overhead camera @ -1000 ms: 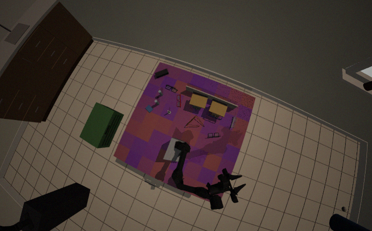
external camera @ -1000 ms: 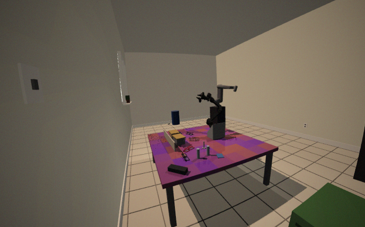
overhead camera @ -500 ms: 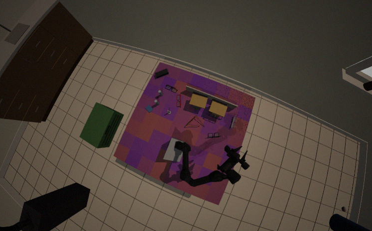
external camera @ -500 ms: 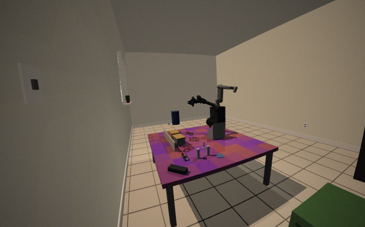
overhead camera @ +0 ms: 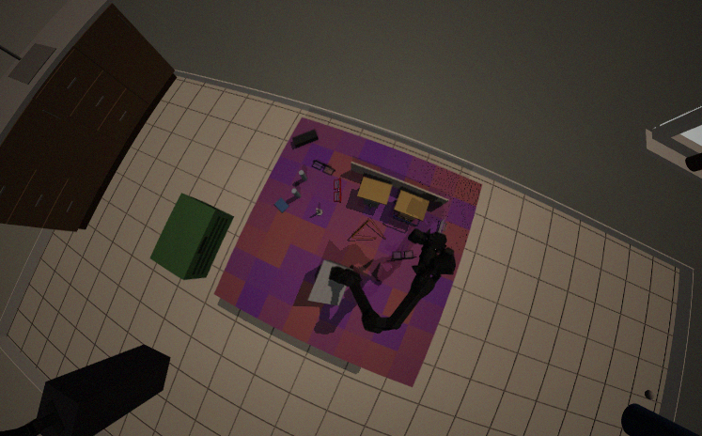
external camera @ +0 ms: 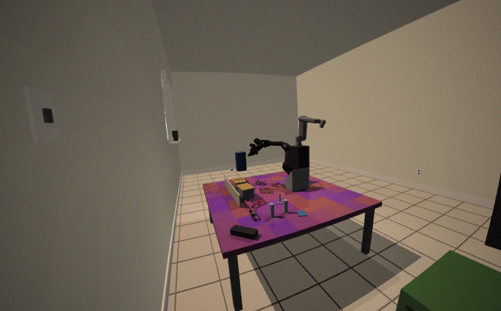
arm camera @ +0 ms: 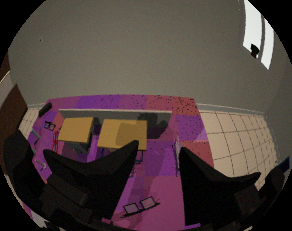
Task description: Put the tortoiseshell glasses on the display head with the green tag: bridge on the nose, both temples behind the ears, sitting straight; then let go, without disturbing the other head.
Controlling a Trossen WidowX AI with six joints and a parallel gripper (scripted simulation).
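The tortoiseshell glasses lies 32 cm below my gripper tip, 26 cm to the left of it and 3 cm behind it. From my gripper tip the other things lie so: blue pad (83 cm to the left, 34 cm below, 1 cm ahead); backboard (29 cm ahead, 28 cm below, 16 cm to the left); black case (81 cm to the left, 48 cm ahead, 32 cm below).
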